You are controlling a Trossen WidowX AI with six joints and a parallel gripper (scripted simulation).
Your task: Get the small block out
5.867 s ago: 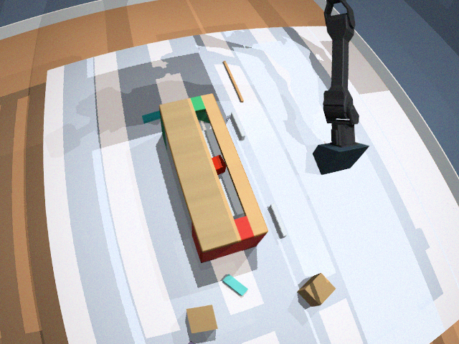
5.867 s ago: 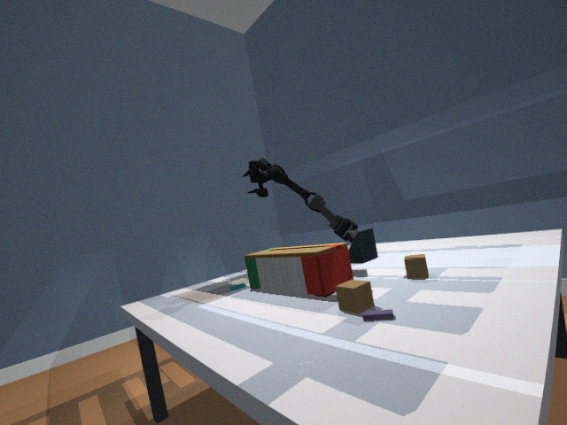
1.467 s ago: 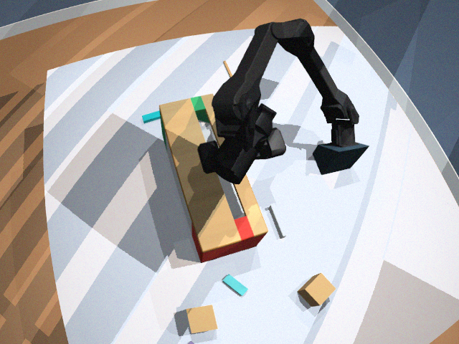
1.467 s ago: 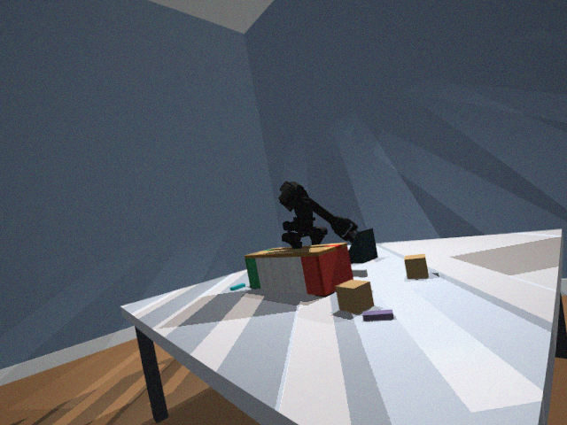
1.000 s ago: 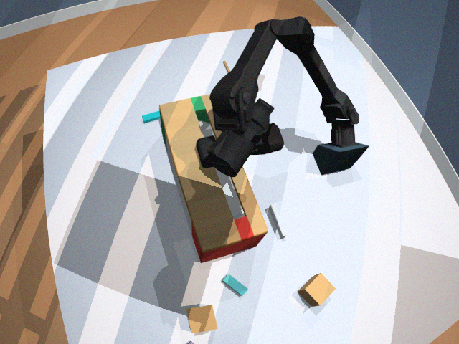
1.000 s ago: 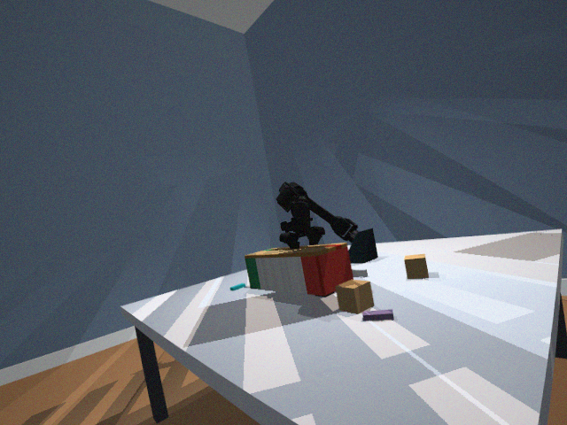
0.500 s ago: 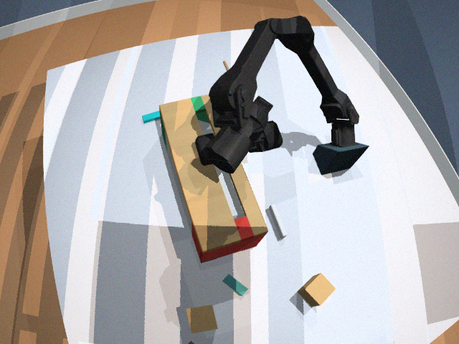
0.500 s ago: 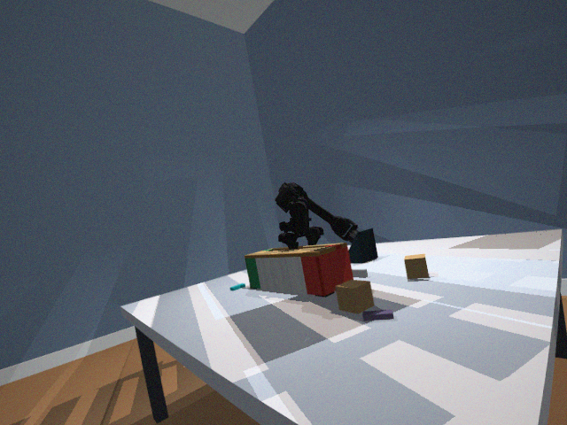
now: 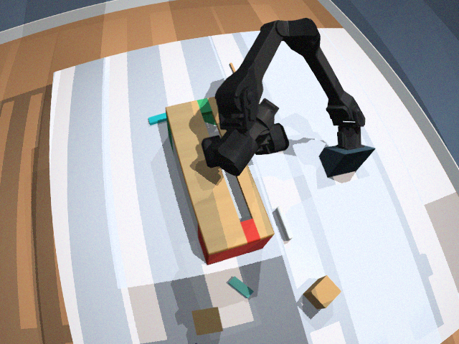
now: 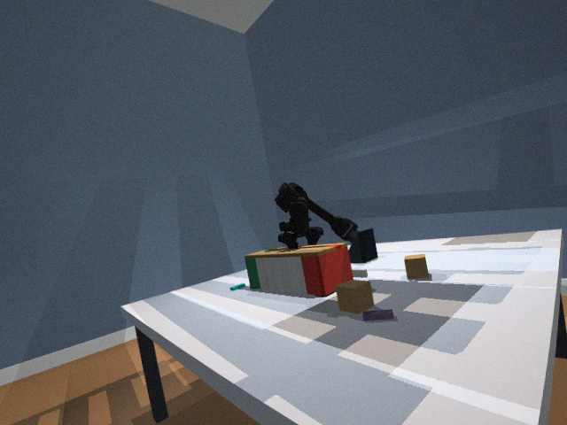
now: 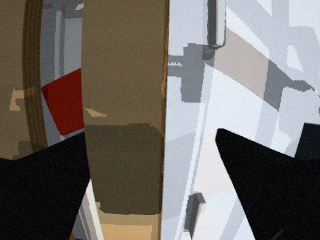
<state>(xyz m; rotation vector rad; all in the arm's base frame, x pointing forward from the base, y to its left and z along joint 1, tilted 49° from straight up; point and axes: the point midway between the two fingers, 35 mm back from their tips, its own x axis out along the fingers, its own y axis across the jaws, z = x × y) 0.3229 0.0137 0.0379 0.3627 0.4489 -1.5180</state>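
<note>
The red block is 60 mm ahead of my gripper tip and 20 mm to the right of it. From my gripper tip the other things lie so: teal bar (180 mm ahead, 220 mm to the right, 80 mm below); box (30 mm ahead, 30 mm to the left, 30 mm below); purple bar (200 mm ahead, 440 mm to the left, 80 mm below).
</note>
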